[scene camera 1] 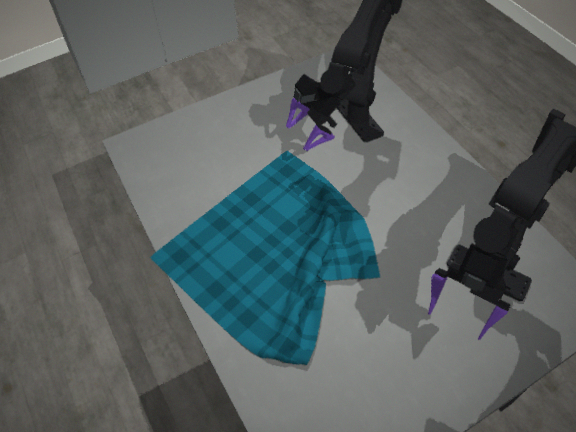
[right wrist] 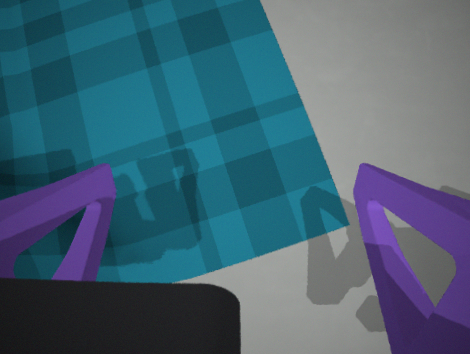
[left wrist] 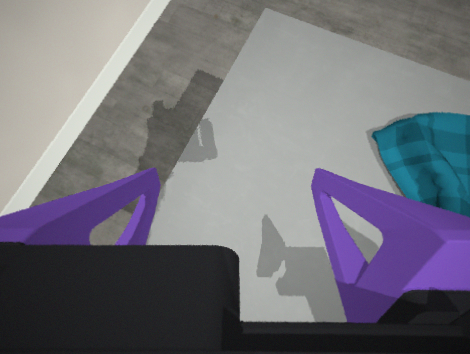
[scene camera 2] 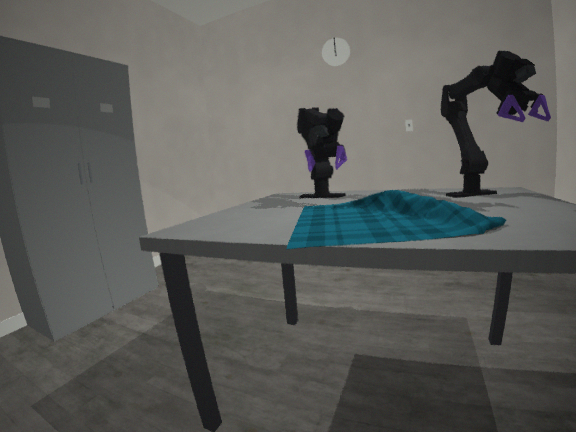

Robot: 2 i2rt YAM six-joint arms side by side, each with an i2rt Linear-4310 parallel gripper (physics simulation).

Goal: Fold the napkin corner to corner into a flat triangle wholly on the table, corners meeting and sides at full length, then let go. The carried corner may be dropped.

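Note:
A teal plaid napkin (scene camera 1: 240,250) (scene camera 2: 360,222) (left wrist: 425,155) (right wrist: 175,110) lies on the table. In scene camera 1 one corner points up near the right gripper, one points left at the table's edge, one points right as a flap, and one lies at the bottom. Its right part is rumpled, with a raised hump in scene camera 2. My right gripper (scene camera 1: 296,138) (scene camera 2: 325,170) (right wrist: 234,177) is open and empty, above the table beside the upper corner. My left gripper (scene camera 1: 454,327) (scene camera 2: 536,120) (left wrist: 235,176) is open and empty, well above the table, right of the napkin.
The grey table (scene camera 1: 150,185) (scene camera 2: 225,252) (left wrist: 280,65) (right wrist: 400,75) carries both arm bases at its far side in scene camera 2. A grey cabinet (scene camera 1: 125,40) (scene camera 2: 75,200) stands on the floor past the table's left side. Arm shadows fall on the table.

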